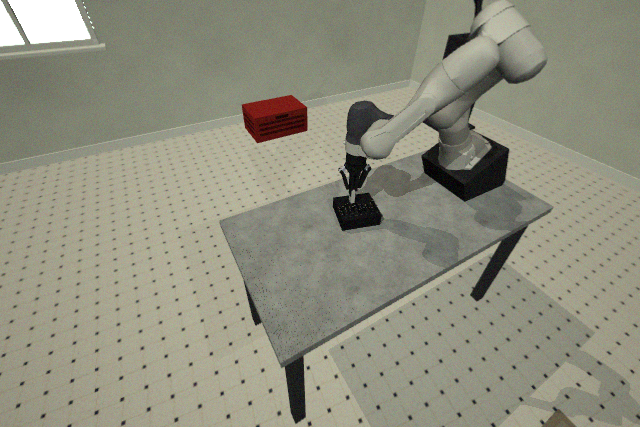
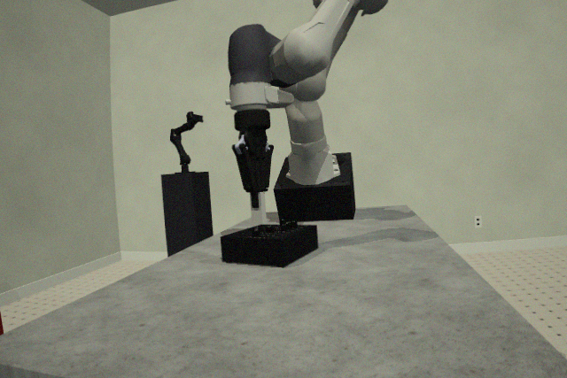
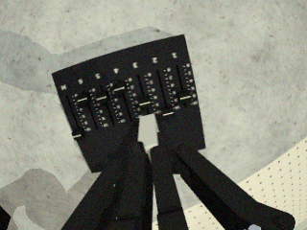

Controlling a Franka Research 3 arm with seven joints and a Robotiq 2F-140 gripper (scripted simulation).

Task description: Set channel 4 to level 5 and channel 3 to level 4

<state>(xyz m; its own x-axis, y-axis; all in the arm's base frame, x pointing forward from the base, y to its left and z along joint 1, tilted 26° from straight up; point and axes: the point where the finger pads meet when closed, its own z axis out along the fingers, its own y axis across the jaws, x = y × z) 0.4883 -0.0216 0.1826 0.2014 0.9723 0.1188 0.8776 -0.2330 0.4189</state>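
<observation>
Now: hand 10 mm short of the fader, 20 mm to the right of it and 40 mm above it. From my hand the other things lie so: fader cap: 10 mm behind, 50 mm to the left, 40 mm below.
</observation>
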